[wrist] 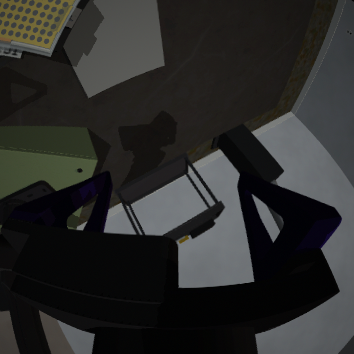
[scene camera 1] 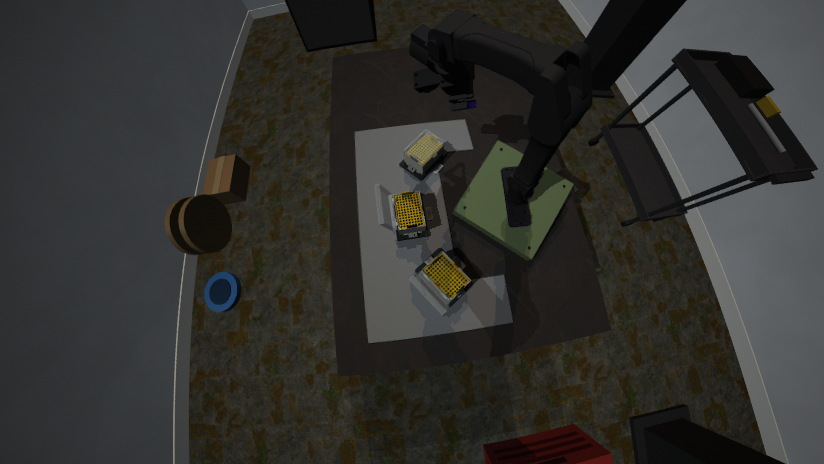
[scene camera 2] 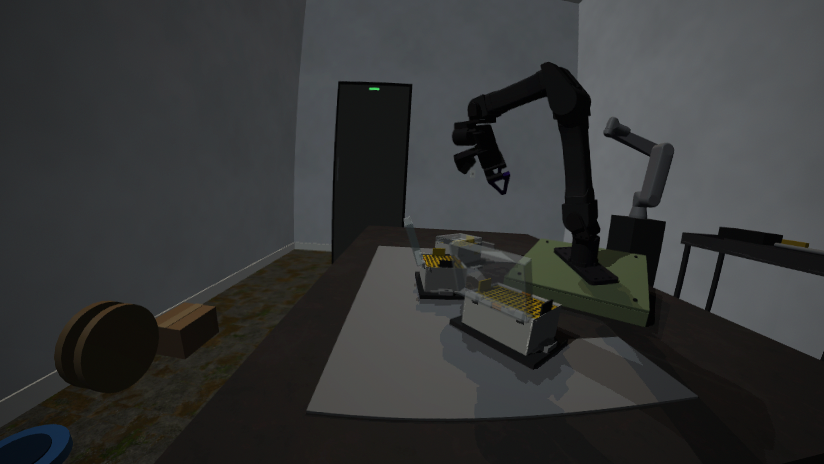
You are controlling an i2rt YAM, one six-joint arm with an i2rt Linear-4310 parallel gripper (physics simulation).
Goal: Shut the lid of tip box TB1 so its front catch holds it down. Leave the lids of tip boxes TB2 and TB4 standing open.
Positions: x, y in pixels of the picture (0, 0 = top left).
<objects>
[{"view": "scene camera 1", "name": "tip box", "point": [408, 205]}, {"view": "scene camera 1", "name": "tip box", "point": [441, 270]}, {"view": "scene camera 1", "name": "light mat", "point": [395, 309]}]
</objects>
